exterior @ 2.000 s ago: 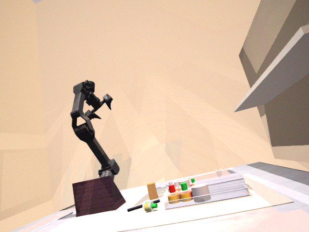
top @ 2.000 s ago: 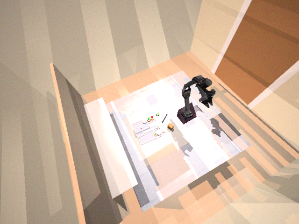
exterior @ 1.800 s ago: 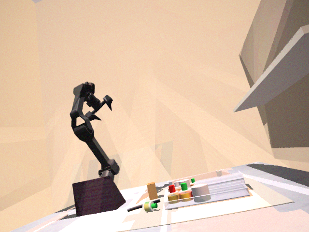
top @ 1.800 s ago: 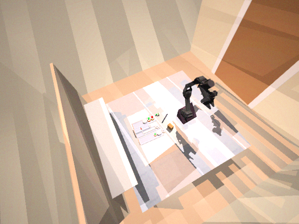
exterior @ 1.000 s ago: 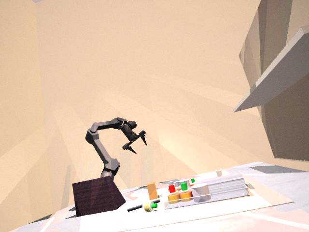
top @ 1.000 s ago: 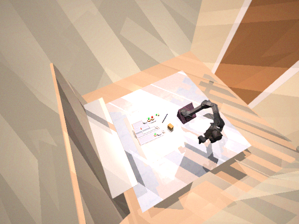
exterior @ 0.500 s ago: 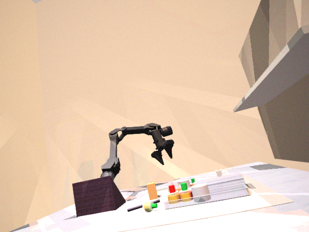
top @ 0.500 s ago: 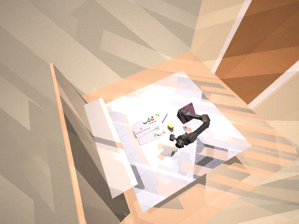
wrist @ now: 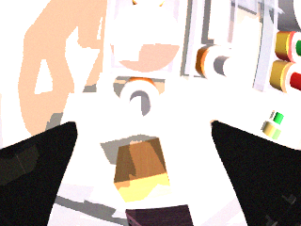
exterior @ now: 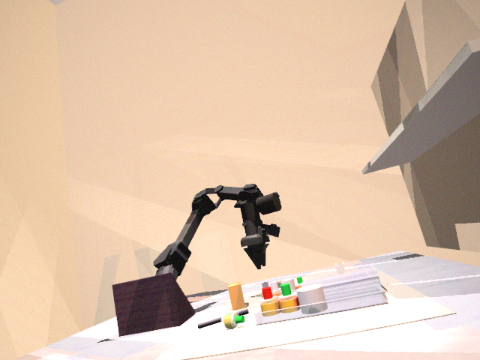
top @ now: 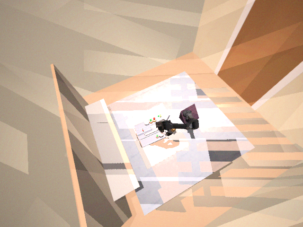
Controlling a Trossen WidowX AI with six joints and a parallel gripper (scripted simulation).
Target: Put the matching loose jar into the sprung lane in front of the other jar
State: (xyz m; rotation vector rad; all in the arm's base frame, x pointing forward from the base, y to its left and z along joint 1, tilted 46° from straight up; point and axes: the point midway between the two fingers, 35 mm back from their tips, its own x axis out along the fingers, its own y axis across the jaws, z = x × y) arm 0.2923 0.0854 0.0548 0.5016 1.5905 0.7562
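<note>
My gripper tip is 100 mm past the tan block, 10 mm to the left of it and 70 mm above it. The rest, counted from my gripper tip: grey shelf (550 mm ahead, 10 mm to the right, 270 mm above); then dark rod (90 mm behind, 150 mm to the right, 100 mm below); then lane rack (190 mm ahead, 90 mm to the right, 80 mm below).
</note>
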